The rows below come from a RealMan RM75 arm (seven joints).
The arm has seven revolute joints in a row. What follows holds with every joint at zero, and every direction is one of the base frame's. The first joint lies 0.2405 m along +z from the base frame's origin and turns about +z. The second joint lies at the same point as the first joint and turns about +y. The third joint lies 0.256 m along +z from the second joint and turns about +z. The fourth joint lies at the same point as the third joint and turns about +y. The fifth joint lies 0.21 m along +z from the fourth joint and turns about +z. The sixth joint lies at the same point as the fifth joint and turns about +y. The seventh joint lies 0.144 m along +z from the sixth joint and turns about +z. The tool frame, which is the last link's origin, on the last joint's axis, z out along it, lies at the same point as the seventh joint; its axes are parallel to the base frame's.
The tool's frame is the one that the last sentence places.
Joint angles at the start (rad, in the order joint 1, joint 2, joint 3, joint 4, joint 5, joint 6, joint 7):
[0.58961, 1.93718, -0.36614, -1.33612, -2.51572, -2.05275, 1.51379]
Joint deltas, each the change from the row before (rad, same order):
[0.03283, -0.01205, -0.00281, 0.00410, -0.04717, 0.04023, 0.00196]
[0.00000, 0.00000, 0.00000, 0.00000, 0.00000, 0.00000, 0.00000]
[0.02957, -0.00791, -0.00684, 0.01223, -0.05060, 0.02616, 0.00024]
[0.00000, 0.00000, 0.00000, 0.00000, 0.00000, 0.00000, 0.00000]
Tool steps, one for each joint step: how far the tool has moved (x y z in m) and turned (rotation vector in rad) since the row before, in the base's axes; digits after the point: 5 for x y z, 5 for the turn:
[-0.00209, 0.01207, 0.00595, 0.02855, -0.04963, -0.00683]
[0.00000, 0.00000, 0.00000, 0.00000, 0.00000, 0.00000]
[-0.00145, 0.00917, 0.00212, 0.00483, -0.04154, -0.01111]
[0.00000, 0.00000, 0.00000, 0.00000, 0.00000, 0.00000]

